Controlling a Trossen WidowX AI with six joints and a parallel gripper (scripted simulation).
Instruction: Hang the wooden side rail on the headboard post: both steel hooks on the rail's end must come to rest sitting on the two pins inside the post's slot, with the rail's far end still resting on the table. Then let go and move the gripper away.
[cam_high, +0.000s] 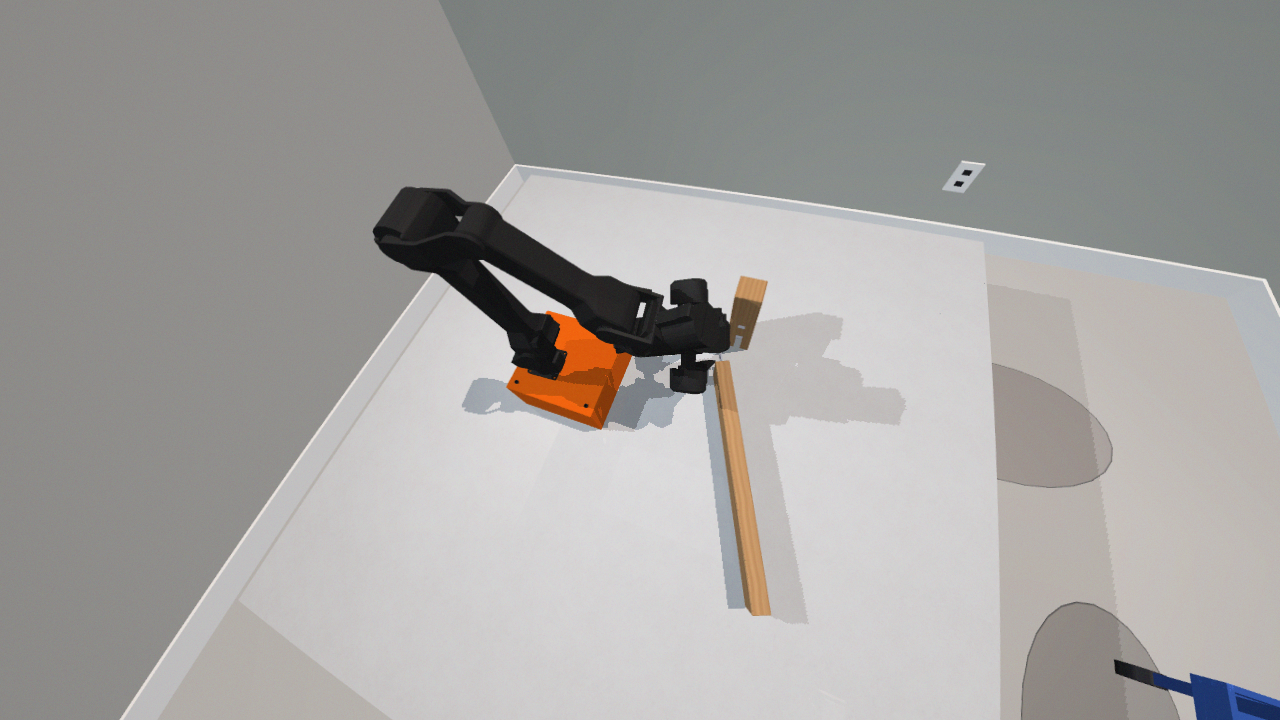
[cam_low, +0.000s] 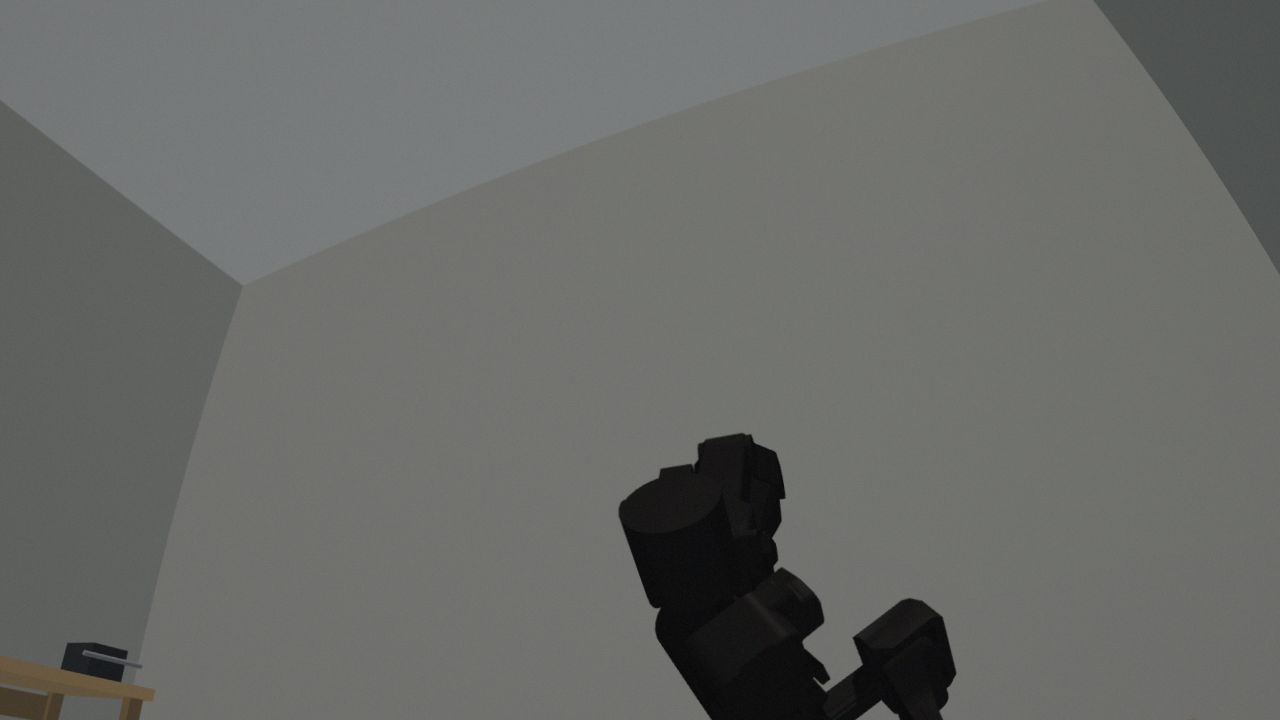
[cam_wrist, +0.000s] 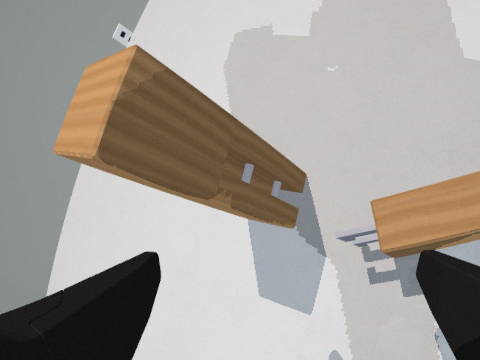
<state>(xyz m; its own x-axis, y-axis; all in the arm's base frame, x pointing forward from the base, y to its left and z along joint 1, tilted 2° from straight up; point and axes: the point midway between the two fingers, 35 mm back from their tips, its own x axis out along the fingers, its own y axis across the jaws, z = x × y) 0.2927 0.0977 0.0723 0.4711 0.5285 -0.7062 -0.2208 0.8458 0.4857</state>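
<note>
The headboard post is 5 cm ahead of my gripper tip, 9 cm to the left of it and 5 cm below it.
</note>
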